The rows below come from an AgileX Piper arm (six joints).
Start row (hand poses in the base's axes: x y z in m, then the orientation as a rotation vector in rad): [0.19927 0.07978 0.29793 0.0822 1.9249 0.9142]
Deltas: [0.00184 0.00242 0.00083 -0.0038 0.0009 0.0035]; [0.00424 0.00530 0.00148 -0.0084 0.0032 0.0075]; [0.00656 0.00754 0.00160 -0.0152 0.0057 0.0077]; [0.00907 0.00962 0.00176 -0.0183 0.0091 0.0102]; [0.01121 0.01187 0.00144 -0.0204 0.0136 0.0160]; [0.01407 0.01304 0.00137 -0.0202 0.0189 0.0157]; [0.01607 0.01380 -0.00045 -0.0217 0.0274 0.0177]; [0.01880 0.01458 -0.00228 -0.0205 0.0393 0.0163]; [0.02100 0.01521 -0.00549 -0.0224 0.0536 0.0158]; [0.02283 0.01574 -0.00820 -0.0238 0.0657 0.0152]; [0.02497 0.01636 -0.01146 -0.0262 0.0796 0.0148]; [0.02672 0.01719 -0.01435 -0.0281 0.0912 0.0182]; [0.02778 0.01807 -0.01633 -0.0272 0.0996 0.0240]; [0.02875 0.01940 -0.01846 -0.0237 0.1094 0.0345]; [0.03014 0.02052 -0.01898 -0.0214 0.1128 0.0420]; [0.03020 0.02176 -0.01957 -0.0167 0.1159 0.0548]
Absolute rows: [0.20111 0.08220 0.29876 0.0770 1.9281 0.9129]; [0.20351 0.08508 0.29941 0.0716 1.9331 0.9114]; [0.20583 0.08732 0.29953 0.0685 1.9384 0.9052]; [0.20834 0.08940 0.29969 0.0659 1.9434 0.9042]; [0.21048 0.09165 0.29937 0.0612 1.9496 0.9066]; [0.21334 0.09282 0.29930 0.0641 1.9544 0.9072]; [0.21534 0.09358 0.29748 0.0653 1.9633 0.9080]; [0.21807 0.09436 0.29565 0.0730 1.9735 0.9096]; [0.22027 0.09499 0.29244 0.0791 1.9875 0.9090]; [0.22210 0.09552 0.28973 0.0846 1.9992 0.9085]; [0.22424 0.09614 0.28647 0.0902 2.0130 0.9073]; [0.22599 0.09697 0.28358 0.0913 2.0253 0.9089]; [0.22705 0.09785 0.28160 0.0903 2.0339 0.9146]; [0.22802 0.09918 0.27947 0.0868 2.0435 0.9262]; [0.22941 0.10030 0.27895 0.0825 2.0472 0.9339]; [0.22947 0.10154 0.27836 0.0743 2.0505 0.9475]
